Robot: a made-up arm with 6 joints.
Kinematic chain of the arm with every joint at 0, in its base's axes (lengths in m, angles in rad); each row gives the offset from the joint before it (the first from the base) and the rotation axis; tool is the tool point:
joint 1: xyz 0 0 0.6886 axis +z
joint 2: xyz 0.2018 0 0 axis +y
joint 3: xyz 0 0 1.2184 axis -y
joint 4: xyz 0 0 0.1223 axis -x
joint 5: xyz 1.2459 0 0 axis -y
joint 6: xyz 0.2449 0 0 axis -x
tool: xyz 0 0 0
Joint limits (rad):
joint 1: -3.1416..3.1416
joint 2: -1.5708..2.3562
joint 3: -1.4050..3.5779
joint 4: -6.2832..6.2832
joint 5: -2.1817..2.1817
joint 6: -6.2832..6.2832
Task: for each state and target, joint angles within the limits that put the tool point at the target. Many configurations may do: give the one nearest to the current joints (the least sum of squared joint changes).
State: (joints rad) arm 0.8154 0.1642 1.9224 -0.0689 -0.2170 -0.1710
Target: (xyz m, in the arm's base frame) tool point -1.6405 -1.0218 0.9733
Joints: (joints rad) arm 0.5578 -0.7027 2.8168 -0.0724 -0.0813 -0.1710
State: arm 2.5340 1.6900 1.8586 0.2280 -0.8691 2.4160
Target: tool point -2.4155 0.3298 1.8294
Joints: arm 3.0215 1.4063 2.1927 0.1986 -0.9083 2.4160
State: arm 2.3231 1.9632 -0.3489 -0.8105 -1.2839 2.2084
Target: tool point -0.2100 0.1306 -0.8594
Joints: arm 2.0641 2.1431 -0.2297 -0.5815 -1.1560 2.2084
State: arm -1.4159 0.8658 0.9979 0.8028 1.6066 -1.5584
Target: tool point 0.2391 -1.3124 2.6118
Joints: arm -1.5197 0.1662 0.6066 0.8927 2.0205 -1.5584
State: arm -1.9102 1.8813 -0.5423 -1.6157 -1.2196 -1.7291
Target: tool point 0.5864 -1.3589 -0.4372
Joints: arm -1.3226 1.4110 -0.2253 -1.6586 -1.2927 -1.7291
